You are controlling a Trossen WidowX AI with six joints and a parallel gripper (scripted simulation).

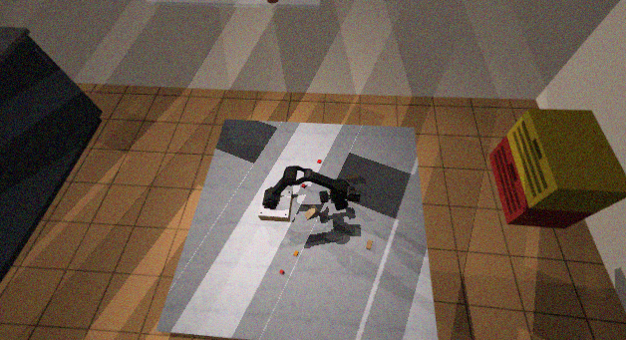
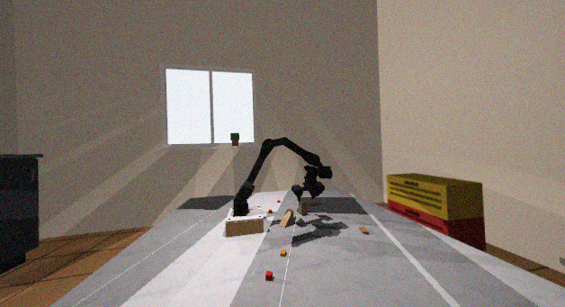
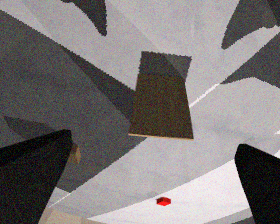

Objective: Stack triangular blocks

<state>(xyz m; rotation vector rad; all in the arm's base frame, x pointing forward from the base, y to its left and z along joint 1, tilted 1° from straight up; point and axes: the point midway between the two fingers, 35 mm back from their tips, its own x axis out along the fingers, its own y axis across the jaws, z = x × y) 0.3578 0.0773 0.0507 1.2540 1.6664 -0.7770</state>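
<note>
The triangular block lies 1 cm behind my gripper tip, 2 cm to the left of it and 7 cm below it. Also, from my gripper tip: orange cube 18 cm behind, 33 cm to the right, 8 cm below.
</note>
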